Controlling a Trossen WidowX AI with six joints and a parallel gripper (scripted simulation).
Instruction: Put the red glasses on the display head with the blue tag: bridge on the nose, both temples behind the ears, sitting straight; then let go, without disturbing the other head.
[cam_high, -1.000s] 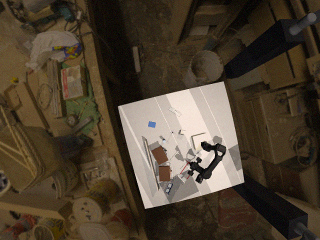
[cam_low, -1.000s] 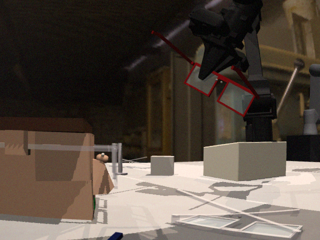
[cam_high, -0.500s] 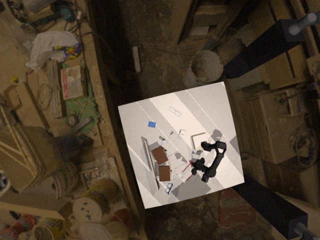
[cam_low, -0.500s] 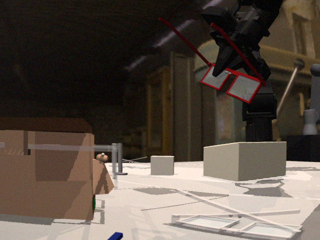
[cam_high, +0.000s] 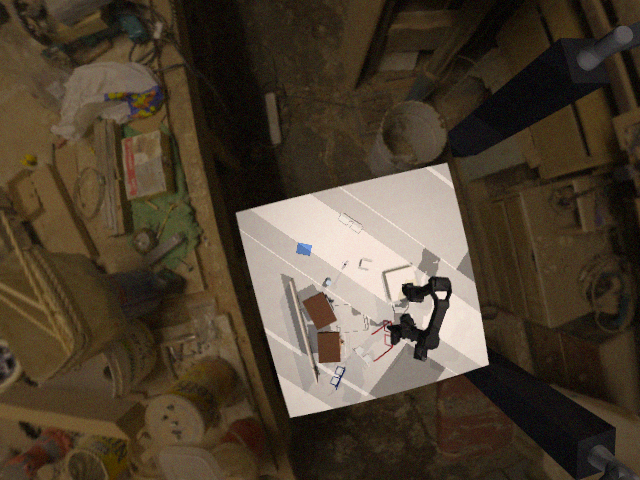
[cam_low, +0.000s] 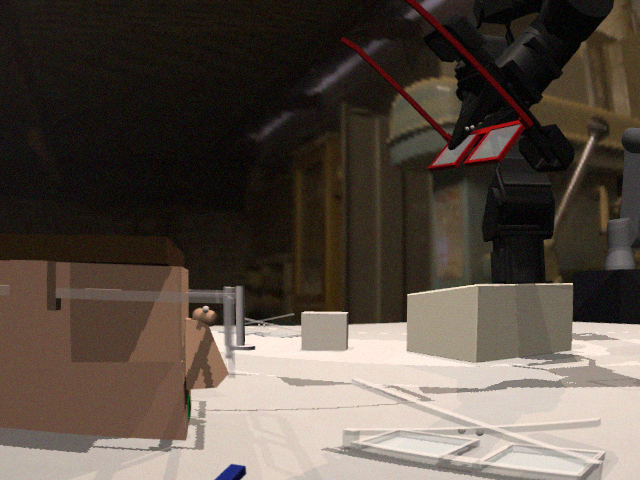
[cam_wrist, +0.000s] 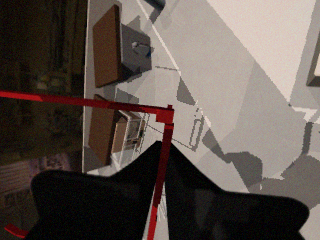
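The grey post lies 32 cm to the right of my gripper tip, 19 cm below it and 15 cm ahead of it. The rest, counted from my gripper tip: long rod 43 cm ahead, 16 cm below, 1 cm to the left; blue tag 44 cm to the right, 37 cm ahead, 21 cm below.
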